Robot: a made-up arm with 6 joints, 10 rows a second.
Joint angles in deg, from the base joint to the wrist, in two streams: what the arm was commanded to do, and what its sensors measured. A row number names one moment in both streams.
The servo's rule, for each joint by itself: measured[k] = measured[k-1] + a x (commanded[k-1-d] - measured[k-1]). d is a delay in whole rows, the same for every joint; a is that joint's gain. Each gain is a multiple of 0.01, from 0.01 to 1. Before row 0 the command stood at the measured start. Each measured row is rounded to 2 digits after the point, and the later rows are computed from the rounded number. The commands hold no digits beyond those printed.
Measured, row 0: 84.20, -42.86, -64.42, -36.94, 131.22, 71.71
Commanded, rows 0 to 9: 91.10, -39.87, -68.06, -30.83, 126.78, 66.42; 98.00, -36.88, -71.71, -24.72, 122.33, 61.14; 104.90, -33.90, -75.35, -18.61, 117.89, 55.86; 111.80, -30.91, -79.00, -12.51, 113.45, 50.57; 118.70, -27.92, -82.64, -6.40, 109.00, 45.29; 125.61, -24.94, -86.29, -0.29, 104.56, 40.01; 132.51, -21.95, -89.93, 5.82, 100.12, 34.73; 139.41, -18.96, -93.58, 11.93, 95.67, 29.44; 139.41, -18.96, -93.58, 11.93, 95.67, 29.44; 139.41, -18.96, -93.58, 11.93, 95.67, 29.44
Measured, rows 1 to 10: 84.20, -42.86, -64.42, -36.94, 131.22, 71.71; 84.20, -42.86, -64.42, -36.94, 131.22, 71.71; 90.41, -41.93, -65.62, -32.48, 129.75, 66.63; 97.24, -40.36, -67.63, -26.82, 127.30, 61.36; 104.13, -38.36, -70.18, -20.83, 124.19, 56.08; 111.03, -36.05, -73.09, -14.76, 120.65, 50.79; 117.93, -33.53, -76.24, -8.66, 116.81, 45.51; 124.84, -30.87, -79.56, -2.55, 112.77, 40.23; 131.74, -28.10, -82.98, 3.56, 108.60, 34.95; 138.64, -25.27, -86.48, 9.67, 104.33, 29.66
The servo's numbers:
d 2
a 0.90 0.31 0.33 0.73 0.33 0.96

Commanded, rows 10 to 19: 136.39, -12.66, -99.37, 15.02, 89.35, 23.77; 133.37, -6.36, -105.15, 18.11, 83.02, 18.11; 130.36, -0.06, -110.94, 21.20, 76.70, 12.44; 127.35, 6.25, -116.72, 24.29, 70.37, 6.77; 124.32, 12.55, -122.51, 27.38, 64.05, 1.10; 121.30, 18.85, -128.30, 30.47, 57.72, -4.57; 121.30, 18.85, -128.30, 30.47, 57.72, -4.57; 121.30, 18.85, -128.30, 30.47, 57.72, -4.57; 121.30, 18.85, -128.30, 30.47, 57.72, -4.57; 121.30, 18.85, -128.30, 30.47, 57.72, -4.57
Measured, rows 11 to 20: 139.33, -23.31, -88.82, 11.32, 101.47, 29.45; 139.40, -21.96, -90.39, 11.77, 99.56, 29.44; 136.69, -19.08, -93.35, 14.14, 96.19, 24.00; 133.70, -15.14, -97.24, 17.04, 91.84, 18.35; 130.69, -10.47, -101.76, 20.08, 86.84, 12.68; 127.68, -5.29, -106.70, 23.15, 81.40, 7.01; 124.66, 0.24, -111.92, 26.24, 75.67, 1.34; 121.64, 6.01, -117.33, 29.33, 69.75, -4.33; 121.33, 9.99, -120.95, 30.16, 65.78, -4.56; 121.30, 12.74, -123.38, 30.39, 63.12, -4.57
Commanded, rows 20 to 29: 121.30, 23.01, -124.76, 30.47, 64.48, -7.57; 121.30, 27.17, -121.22, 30.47, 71.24, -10.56; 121.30, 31.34, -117.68, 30.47, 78.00, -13.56; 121.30, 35.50, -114.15, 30.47, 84.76, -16.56; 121.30, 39.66, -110.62, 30.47, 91.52, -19.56; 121.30, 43.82, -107.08, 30.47, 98.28, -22.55; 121.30, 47.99, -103.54, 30.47, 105.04, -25.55; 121.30, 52.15, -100.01, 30.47, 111.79, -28.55; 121.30, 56.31, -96.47, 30.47, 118.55, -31.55; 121.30, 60.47, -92.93, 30.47, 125.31, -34.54
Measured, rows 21 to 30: 121.30, 14.63, -125.00, 30.45, 61.34, -4.57; 121.30, 15.94, -126.09, 30.46, 60.15, -4.57; 121.30, 18.13, -125.65, 30.47, 61.58, -7.45; 121.30, 20.93, -124.19, 30.47, 64.77, -10.44; 121.30, 24.16, -122.04, 30.47, 69.14, -13.44; 121.30, 27.68, -119.44, 30.47, 74.29, -16.44; 121.30, 31.39, -116.53, 30.47, 79.98, -19.44; 121.30, 35.24, -113.41, 30.47, 86.02, -22.43; 121.30, 39.19, -110.15, 30.47, 92.30, -25.43; 121.30, 43.21, -106.80, 30.47, 98.73, -28.43
